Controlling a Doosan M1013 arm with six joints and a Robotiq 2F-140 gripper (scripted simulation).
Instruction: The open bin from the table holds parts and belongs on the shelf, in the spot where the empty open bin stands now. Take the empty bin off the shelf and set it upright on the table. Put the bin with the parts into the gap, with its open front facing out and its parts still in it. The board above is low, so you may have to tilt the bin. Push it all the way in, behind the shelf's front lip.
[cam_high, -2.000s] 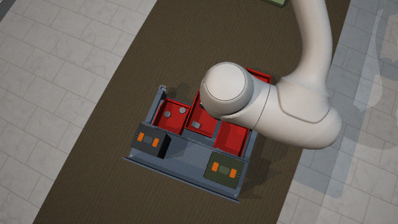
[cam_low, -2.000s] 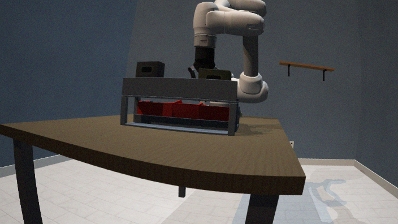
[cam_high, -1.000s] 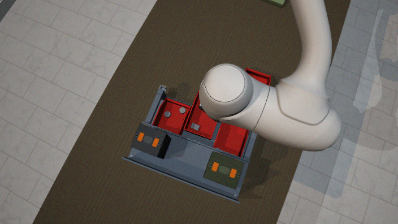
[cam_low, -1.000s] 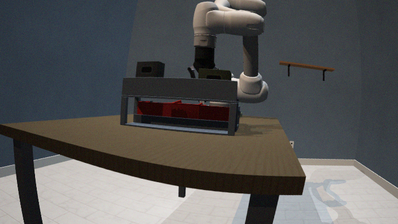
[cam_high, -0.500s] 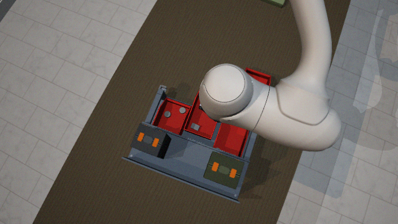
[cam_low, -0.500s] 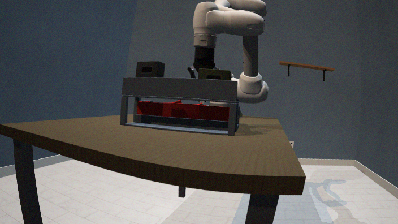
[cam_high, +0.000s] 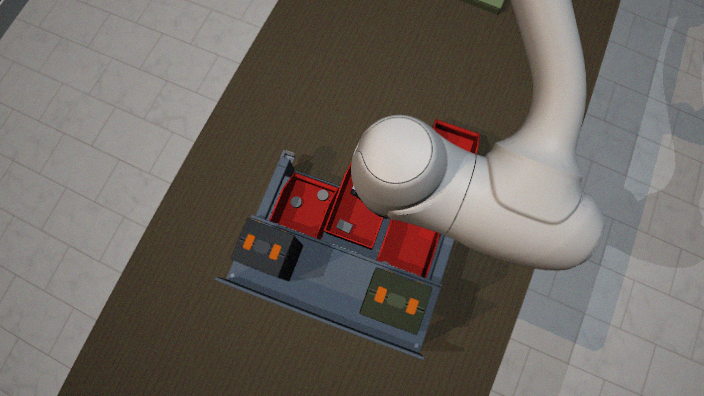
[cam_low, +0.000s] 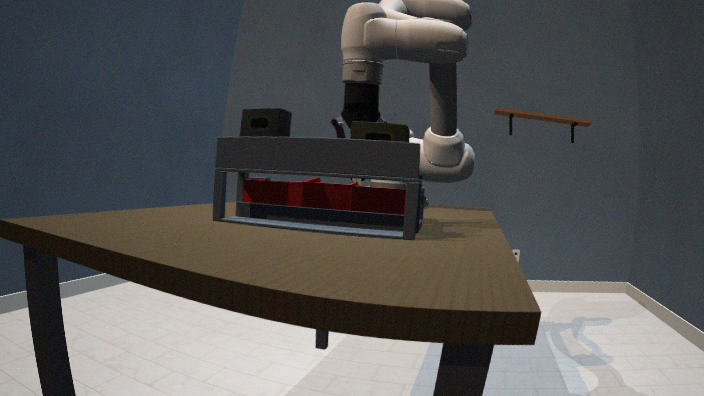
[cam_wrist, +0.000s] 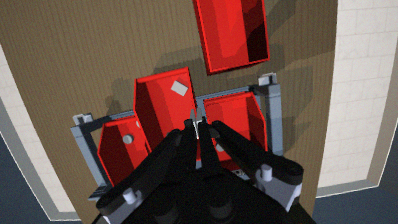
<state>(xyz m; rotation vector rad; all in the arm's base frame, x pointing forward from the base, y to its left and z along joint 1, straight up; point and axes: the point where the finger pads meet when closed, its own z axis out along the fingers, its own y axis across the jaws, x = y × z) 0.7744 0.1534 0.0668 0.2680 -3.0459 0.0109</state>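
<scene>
Right now the shelf board is 110 mm ahead of my hand, 90 mm below it and 30 mm to the right of it. Also, from my hand: black case (180 mm ahead, 130 mm to the right, 70 mm above); then green case (150 mm ahead, 100 mm to the left, 60 mm above).
</scene>
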